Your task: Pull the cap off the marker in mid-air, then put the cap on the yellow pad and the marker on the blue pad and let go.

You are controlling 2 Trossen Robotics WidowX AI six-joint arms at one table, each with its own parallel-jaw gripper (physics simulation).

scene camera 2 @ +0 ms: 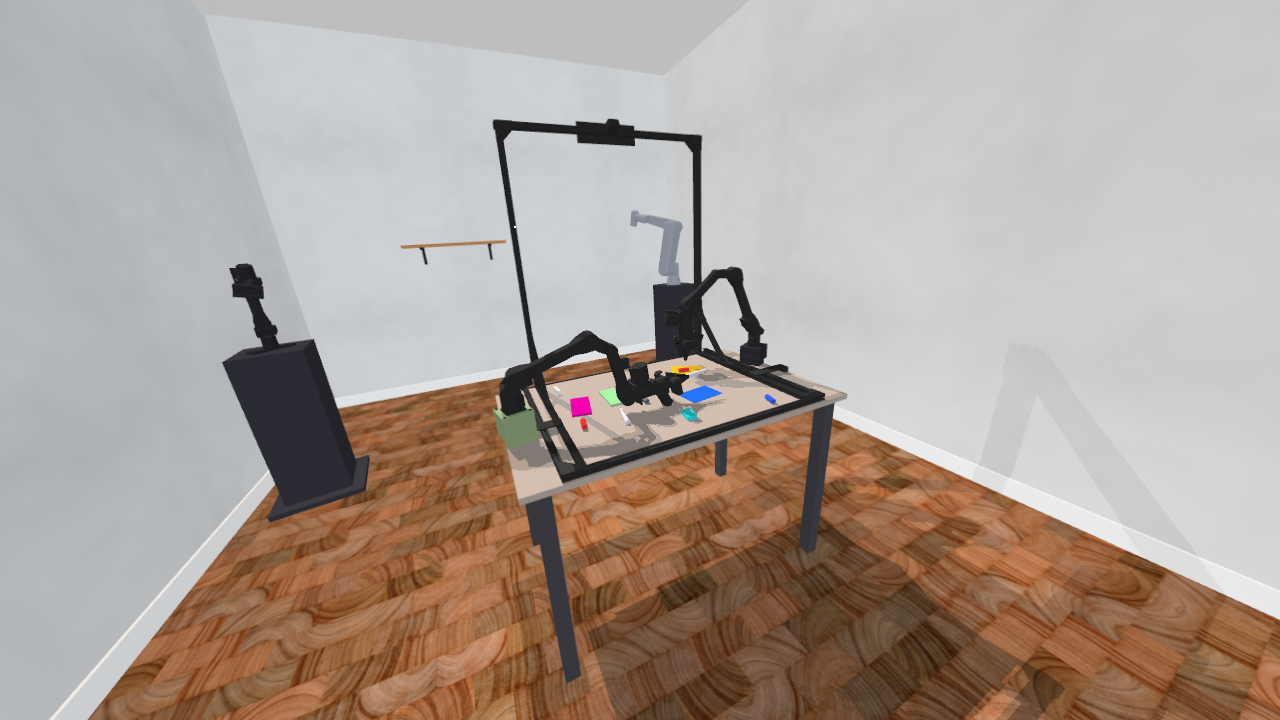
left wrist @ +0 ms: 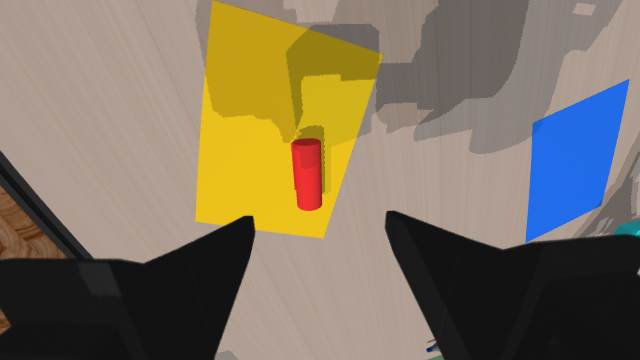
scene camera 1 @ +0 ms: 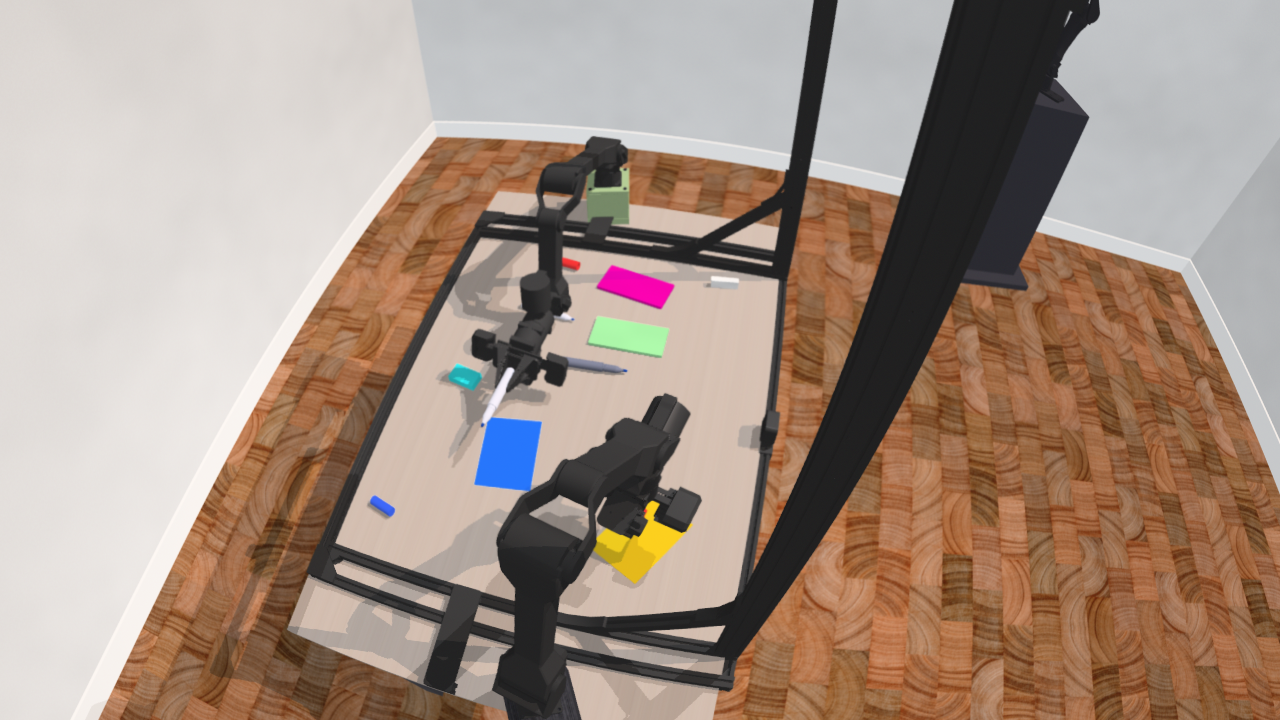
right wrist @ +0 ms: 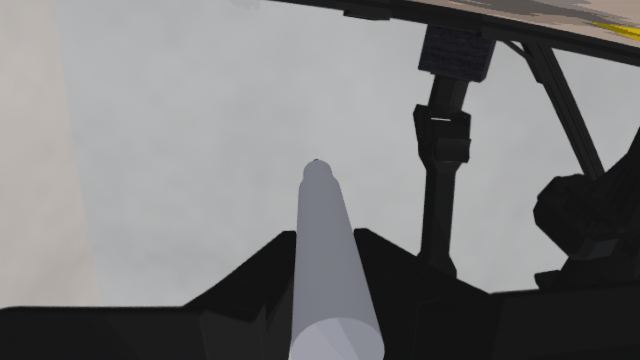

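Pixels of known places: left gripper, fingertip midpoint: (scene camera 2: 683,359) (left wrist: 320,221); right gripper, fingertip midpoint: (scene camera 2: 687,375) (scene camera 1: 501,389) (right wrist: 325,243); left arm's base, link origin: (scene camera 2: 753,344) (scene camera 1: 537,695) (right wrist: 453,74); right arm's base, link origin: (scene camera 2: 513,409) (scene camera 1: 608,179).
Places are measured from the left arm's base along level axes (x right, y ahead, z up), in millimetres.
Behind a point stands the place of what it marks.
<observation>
The red cap (left wrist: 307,175) @[x 223, y 285, z -69 mm] (scene camera 2: 683,369) @[x 221, y 296, z -74 mm] lies on its side on the yellow pad (left wrist: 240,175) @[x 262, y 257, z -87 mm] (scene camera 1: 637,565) @[x 206, y 208, z -87 mm], near the pad's edge. My left gripper (left wrist: 320,221) @[x 226, y 291, z -25 mm] is open above it, its fingers apart and clear of the cap. My right gripper (right wrist: 325,243) @[x 47, y 550, z 12 mm] (scene camera 1: 511,370) @[x 47, y 550, z 12 mm] is shut on the white marker (right wrist: 325,260) @[x 58, y 574, z -2 mm] (scene camera 1: 497,395) @[x 40, y 531, z 21 mm]. The marker is uncapped, with a dark tip. It is held tilted in the air, its tip near the upper left corner of the blue pad (scene camera 1: 508,454) @[x 33, y 476, z -88 mm] (scene camera 2: 701,394) @[x 25, y 481, z -87 mm] (left wrist: 575,155) @[x 28, y 461, z -87 mm] in scene camera 1. No object shows on the blue pad.
A teal block (scene camera 1: 464,376) @[x -28, y 665, z -73 mm], a blue cap (scene camera 1: 382,505) @[x -221, y 405, z -66 mm], a grey marker (scene camera 1: 595,365) @[x 232, y 623, z -71 mm], a green pad (scene camera 1: 628,336) @[x 313, y 686, z -80 mm], a magenta pad (scene camera 1: 635,286) @[x 363, y 820, z -80 mm], a white piece (scene camera 1: 724,282) @[x 551, y 775, z -70 mm] and a red piece (scene camera 1: 571,264) @[x 241, y 915, z -70 mm] lie on the table. A black frame (scene camera 1: 778,358) @[x 594, y 568, z -94 mm] edges it.
</observation>
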